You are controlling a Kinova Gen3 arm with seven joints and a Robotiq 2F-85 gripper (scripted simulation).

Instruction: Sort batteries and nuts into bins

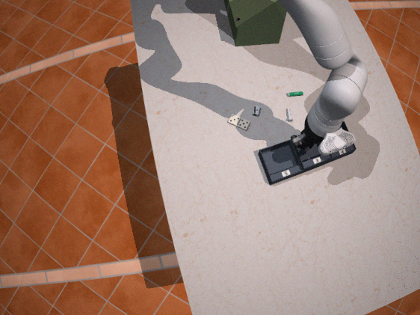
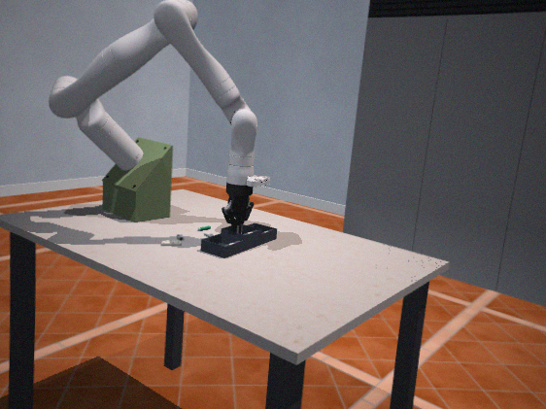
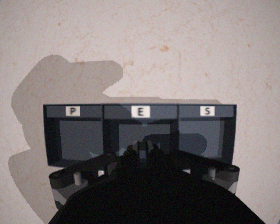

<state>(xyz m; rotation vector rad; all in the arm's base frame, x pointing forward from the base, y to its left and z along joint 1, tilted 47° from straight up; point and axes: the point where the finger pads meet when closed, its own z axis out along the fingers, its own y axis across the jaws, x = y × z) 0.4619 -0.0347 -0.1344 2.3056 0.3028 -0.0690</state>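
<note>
Right now my hand is 10 mm short of the bin tray, 10 mm to the right of it and 20 mm above it. Also, from my hand: green battery (150 mm behind, 30 mm below); then bolt (90 mm behind, 30 mm to the right, 30 mm below); then orange battery (110 mm behind, 70 mm to the left, 30 mm below).
</note>
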